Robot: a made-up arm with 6 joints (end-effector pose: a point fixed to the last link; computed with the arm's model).
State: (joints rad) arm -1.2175 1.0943 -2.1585 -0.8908 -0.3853 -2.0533
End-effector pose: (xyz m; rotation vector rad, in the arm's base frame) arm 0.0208 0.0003 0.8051 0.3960 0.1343 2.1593
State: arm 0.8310 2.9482 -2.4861 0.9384 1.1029 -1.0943
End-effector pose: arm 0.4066 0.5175 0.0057 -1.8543 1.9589 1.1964
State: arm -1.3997 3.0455 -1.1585 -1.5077 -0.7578 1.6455
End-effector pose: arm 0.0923 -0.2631 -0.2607 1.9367 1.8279 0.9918
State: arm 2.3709 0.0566 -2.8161 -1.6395 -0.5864 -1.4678
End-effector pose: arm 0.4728 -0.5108 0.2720 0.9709 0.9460 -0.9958
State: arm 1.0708 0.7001 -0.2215 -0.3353 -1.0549 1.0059
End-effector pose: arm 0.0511 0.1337 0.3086 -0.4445 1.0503 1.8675
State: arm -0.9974 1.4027 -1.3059 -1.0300 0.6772 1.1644
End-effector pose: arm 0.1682 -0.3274 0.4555 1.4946 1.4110 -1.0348
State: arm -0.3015 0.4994 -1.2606 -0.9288 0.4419 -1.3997
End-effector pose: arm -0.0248 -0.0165 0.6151 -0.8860 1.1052 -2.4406
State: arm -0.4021 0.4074 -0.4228 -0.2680 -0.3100 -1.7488
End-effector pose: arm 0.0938 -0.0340 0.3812 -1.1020 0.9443 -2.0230
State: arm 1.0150 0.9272 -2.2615 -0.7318 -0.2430 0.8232
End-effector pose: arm -0.0842 -0.1151 0.8026 -0.1376 -0.1060 1.1159
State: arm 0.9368 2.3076 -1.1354 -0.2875 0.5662 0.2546
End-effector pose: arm 0.2599 0.3362 -0.0051 -1.3994 2.7843 -0.2560
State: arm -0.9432 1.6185 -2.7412 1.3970 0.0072 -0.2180
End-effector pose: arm 0.1014 -0.1388 0.8237 0.3134 0.1832 0.2345
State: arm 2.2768 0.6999 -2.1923 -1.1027 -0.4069 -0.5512
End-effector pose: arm 0.1538 -0.2169 0.7535 0.3222 -0.2656 0.6124
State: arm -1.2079 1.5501 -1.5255 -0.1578 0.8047 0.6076
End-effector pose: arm 0.1382 -0.3854 0.4541 1.8096 1.5020 -0.4878
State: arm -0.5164 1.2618 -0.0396 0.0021 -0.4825 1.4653
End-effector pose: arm 0.1387 -0.0788 0.1246 1.9035 1.2438 0.5135
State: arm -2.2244 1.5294 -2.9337 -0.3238 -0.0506 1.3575
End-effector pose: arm -0.0177 -0.0249 0.8441 0.0342 0.0151 -1.1899
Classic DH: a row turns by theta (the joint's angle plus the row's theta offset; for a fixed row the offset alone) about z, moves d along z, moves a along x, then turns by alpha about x. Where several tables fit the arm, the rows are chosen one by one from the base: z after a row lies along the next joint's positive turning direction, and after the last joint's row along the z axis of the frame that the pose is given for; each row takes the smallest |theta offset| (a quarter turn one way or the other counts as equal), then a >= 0, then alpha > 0; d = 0 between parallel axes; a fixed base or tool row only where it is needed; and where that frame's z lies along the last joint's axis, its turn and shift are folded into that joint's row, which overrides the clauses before.
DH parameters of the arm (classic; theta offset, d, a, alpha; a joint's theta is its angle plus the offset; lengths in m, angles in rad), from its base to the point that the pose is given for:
joint 1: 0 0.1232 0 -1.5708
joint 2: 0.1358 0 -0.3294 0
joint 3: 1.3478 0 -0.0285 1.5708
joint 4: 0 0.3244 0 -1.5708
joint 5: 0 0 0.0001 1.5708
joint 6: 0 0.0674 0 0

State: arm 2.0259 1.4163 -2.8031 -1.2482 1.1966 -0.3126
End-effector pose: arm 0.0451 0.0432 0.8007 -0.7092 1.0126 0.3497
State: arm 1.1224 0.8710 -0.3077 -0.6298 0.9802 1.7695
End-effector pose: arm 0.0895 0.1099 0.2208 0.4107 2.5585 0.0559
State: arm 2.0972 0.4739 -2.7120 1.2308 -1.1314 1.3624
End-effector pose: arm 0.3248 -0.4445 0.5357 -0.7729 1.3203 -0.8769
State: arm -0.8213 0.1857 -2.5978 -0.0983 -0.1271 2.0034
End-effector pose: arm -0.4408 0.4749 0.4321 -1.0823 -0.2155 0.9717
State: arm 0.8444 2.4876 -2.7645 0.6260 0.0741 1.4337
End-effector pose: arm 0.4251 0.4830 0.4486 0.9648 1.4807 2.3931
